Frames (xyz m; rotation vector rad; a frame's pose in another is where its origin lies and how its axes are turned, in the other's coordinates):
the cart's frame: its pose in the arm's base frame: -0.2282 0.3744 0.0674 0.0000 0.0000 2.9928
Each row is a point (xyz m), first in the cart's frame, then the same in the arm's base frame.
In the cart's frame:
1: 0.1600 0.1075 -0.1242
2: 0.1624 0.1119 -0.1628
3: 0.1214 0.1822 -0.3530
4: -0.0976 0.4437 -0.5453
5: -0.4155 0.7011 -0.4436
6: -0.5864 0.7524 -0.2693
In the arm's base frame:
1: -0.4024 0.2918 -0.0568
2: -0.4054 0.2878 -0.0954
3: -0.3753 0.2122 -0.2856
4: -0.1975 -0.0789 -0.4779
5: 0.0788 -0.3805 -0.3762
6: 0.2402 -0.4566 -0.2019

